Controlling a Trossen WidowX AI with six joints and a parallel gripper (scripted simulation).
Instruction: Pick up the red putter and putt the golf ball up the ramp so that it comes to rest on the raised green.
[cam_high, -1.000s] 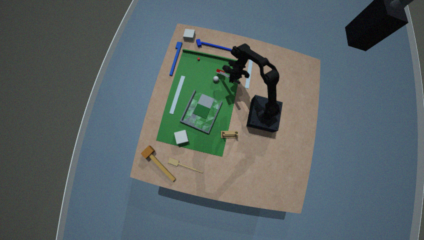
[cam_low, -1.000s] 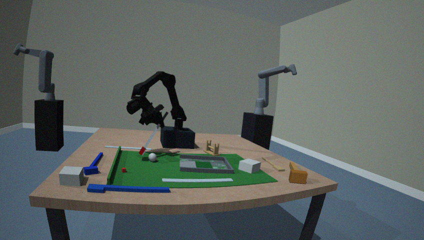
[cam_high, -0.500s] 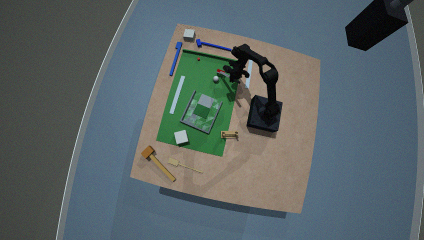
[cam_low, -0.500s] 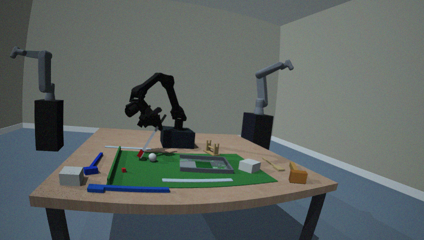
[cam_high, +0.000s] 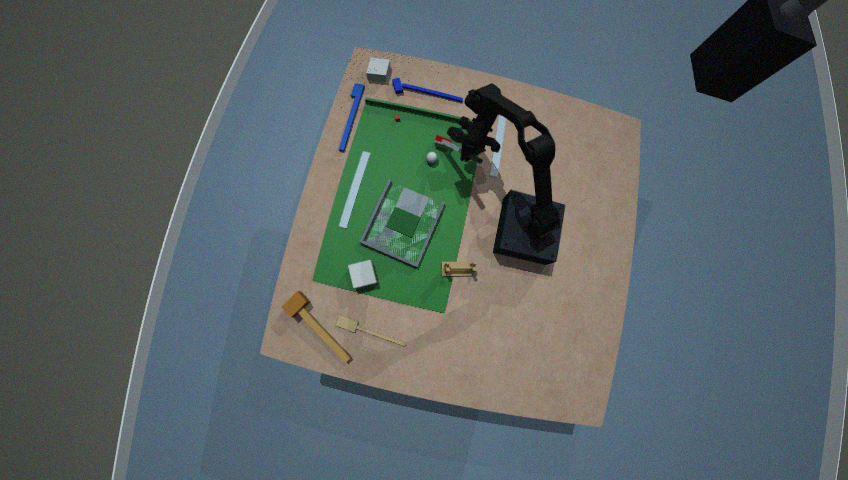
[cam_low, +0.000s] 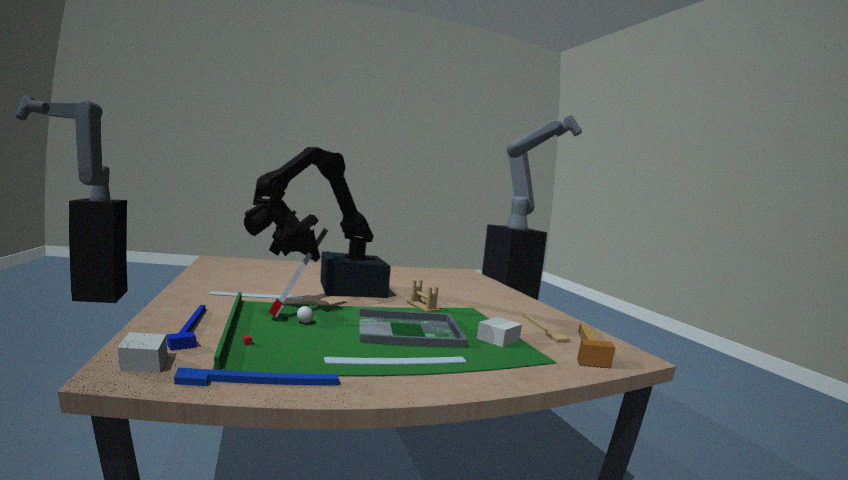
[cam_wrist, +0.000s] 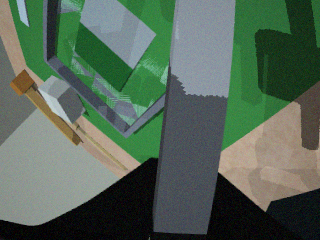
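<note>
Now: gripper tip 6 cm to the left of the red putter, 4 cm above it and 2 cm short of it. Round my gripper tip: white golf ball (12 cm below, 11 cm ahead, 5 cm to the right); then small red cube (26 cm ahead, 20 cm to the right, 13 cm below).
</note>
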